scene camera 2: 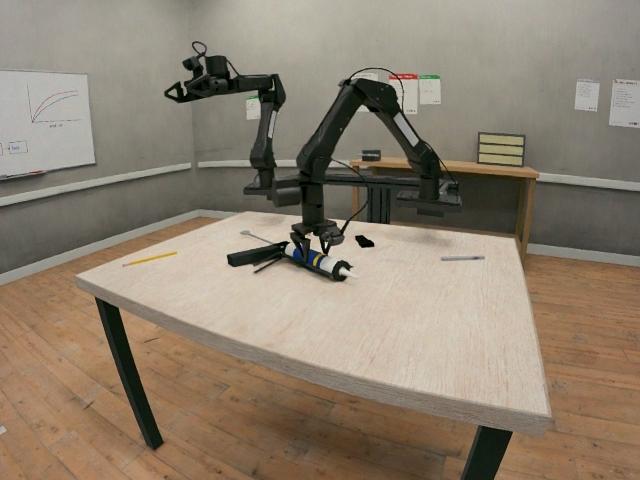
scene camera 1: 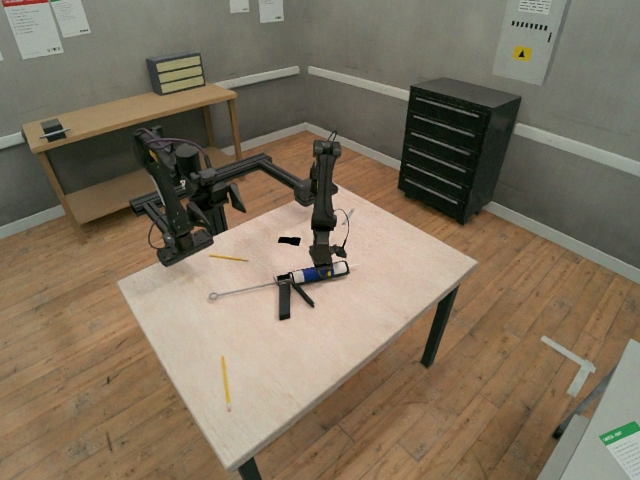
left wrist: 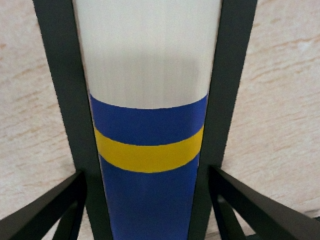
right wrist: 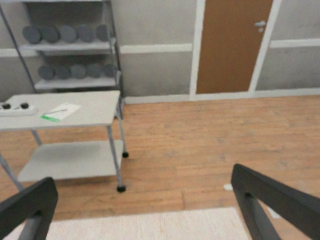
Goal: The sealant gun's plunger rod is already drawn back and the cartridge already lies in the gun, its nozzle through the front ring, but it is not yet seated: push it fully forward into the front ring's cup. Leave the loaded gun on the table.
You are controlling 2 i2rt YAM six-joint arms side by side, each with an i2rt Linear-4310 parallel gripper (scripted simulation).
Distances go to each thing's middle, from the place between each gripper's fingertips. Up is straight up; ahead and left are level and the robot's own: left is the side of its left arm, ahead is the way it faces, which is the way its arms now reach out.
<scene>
My left hand is 2 cm to the right of the cartridge [scene camera 2: 315, 258], 1 cm short of it and 1 cm above it. The rest, counted from my left hand: sealant gun [scene camera 2: 261, 254] 16 cm to the right, 2 cm below, 2 cm behind.
The sealant gun is 490 mm below my right hand [scene camera 1: 228, 219], 210 mm to the left of it and 140 mm behind it. The rest, counted from my right hand: cartridge (480 mm below, 390 mm to the left, 110 mm behind).
</scene>
